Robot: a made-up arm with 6 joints.
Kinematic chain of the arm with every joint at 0, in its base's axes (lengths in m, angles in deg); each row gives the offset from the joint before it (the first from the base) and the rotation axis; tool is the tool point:
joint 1: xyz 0 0 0.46 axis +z
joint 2: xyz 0 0 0 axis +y
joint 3: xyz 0 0 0.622 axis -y
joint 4: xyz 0 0 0 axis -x
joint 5: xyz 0.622 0 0 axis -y
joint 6: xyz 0 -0.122 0 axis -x
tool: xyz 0 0 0
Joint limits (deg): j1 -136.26..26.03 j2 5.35..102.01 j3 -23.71..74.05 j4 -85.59..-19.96 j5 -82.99..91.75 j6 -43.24..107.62
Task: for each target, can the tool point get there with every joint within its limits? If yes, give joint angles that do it. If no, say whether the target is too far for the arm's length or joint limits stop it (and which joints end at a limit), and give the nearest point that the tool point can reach.
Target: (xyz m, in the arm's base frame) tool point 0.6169 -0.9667 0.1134
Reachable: yes | joints -53.41 89.65 64.12 -48.42 -56.49 85.37
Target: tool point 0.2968 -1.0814 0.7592
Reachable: yes | joints -69.13 52.92 51.17 -27.75 4.47 -30.42
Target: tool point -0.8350 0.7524 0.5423
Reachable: no: joint limits stop it (at a limit: joint 1, joint 2, joint 3) | nearest point -0.4966 -0.3189 0.7369 | short by 1.140 m
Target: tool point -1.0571 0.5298 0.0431
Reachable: no: joint limits stop it (at a limit: joint 1, joint 3, joint 4) | nearest point -0.4012 -0.2252 -0.0074 | short by 1.001 m
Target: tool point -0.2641 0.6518 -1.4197
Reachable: no: too far | nearest point 0.3773 0.1738 -0.2731 | short by 1.398 m
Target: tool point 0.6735 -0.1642 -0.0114
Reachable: yes | joints -6.13 76.02 1.09 -41.50 61.46 33.16
